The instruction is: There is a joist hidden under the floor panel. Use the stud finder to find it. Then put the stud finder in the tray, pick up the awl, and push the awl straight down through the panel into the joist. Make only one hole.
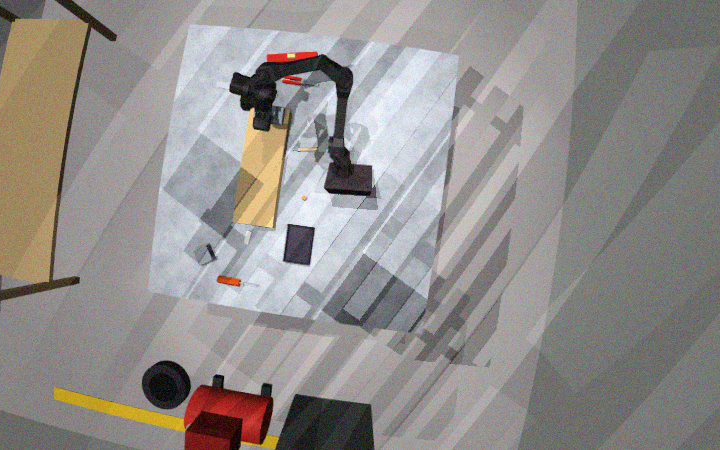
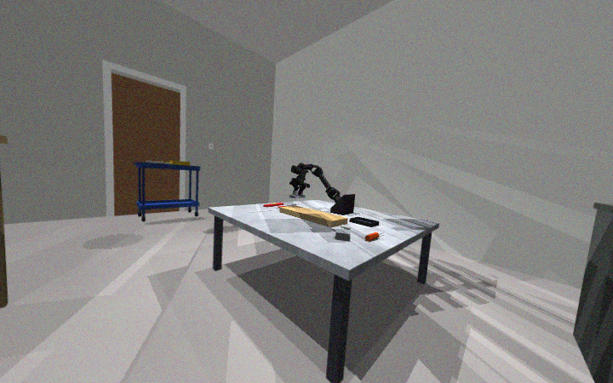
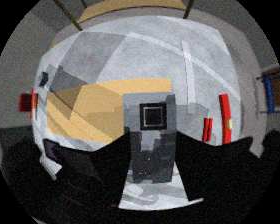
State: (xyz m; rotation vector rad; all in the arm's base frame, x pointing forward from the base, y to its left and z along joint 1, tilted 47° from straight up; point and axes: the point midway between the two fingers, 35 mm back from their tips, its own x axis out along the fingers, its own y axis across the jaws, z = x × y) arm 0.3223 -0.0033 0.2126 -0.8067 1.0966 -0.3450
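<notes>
My gripper tip is 520 mm to the right of the small white piece and 140 mm above it. From my gripper tip the other things lie so: grey ruler 180 mm ahead, 140 mm to the right, 140 mm below; then stud finder 10 mm ahead, 20 mm above; then awl 140 mm behind, 80 mm to the left, 140 mm below.
</notes>
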